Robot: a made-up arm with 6 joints.
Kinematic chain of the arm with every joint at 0, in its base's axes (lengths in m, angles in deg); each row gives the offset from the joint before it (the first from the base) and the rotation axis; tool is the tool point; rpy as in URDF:
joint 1: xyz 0 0 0.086 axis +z
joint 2: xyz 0 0 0 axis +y
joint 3: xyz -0.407 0 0.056 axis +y
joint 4: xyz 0.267 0 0.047 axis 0.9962 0 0.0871
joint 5: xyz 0 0 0 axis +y
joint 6: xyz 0.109 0 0.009 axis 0.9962 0 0.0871
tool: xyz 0 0 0 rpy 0 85 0
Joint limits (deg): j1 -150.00..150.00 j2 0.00..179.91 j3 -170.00..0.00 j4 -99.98..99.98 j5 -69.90..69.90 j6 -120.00..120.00
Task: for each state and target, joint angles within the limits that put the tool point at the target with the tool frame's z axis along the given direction. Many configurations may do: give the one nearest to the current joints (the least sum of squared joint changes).
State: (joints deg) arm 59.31 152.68 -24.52 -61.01 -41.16 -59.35
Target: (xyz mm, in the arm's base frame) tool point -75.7 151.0 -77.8 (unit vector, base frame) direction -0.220 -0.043 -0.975
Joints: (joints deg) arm 108.37 162.69 -0.12 -13.70 -69.79 -59.34
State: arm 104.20 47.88 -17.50 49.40 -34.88 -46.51
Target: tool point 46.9 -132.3 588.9 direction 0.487 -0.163 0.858
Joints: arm 86.86 28.62 -56.07 31.85 -69.79 -46.51
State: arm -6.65 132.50 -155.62 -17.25 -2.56 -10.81
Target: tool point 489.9 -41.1 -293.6 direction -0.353 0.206 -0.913
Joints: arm -6.87 177.58 -104.77 13.20 45.29 -10.81
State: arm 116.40 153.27 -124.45 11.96 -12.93 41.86
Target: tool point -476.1 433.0 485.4 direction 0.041 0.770 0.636
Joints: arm 144.01 138.67 -151.04 53.33 -53.82 41.86
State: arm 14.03 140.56 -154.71 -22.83 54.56 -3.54
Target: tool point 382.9 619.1 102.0 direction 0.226 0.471 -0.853
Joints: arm 57.74 159.88 -154.58 4.05 58.45 -3.54
